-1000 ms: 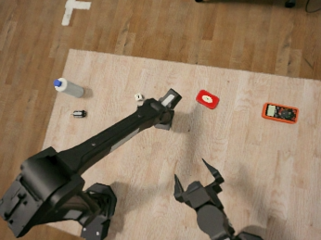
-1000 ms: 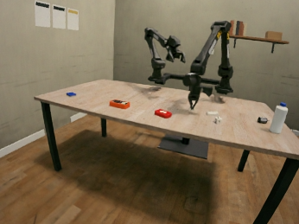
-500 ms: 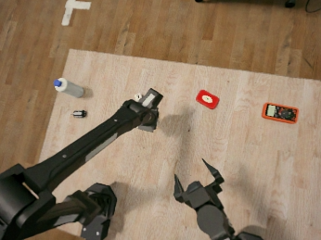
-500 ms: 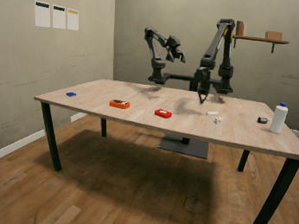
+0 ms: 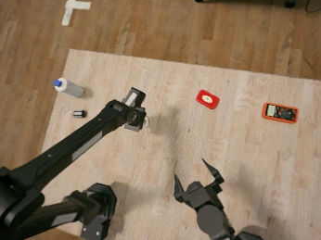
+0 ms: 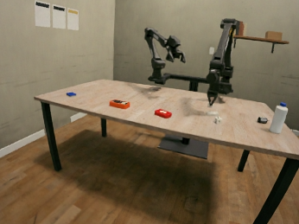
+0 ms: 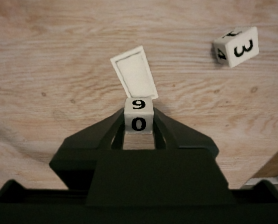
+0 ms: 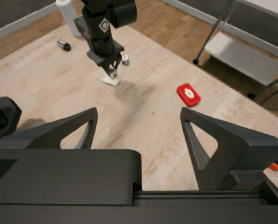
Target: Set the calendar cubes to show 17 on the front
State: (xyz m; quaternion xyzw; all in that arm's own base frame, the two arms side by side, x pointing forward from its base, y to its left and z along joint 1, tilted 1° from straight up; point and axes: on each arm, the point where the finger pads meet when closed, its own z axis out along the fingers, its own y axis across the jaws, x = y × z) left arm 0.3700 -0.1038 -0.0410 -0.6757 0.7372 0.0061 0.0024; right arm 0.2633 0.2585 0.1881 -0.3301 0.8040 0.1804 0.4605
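My left hand is 1 cm past the white tray, 2 cm to the right of it and 6 cm above it. From my left hand the other things lie so: blue item 18 cm ahead, 104 cm to the right, 6 cm below; red flat object 16 cm ahead, 25 cm to the right, 6 cm below.
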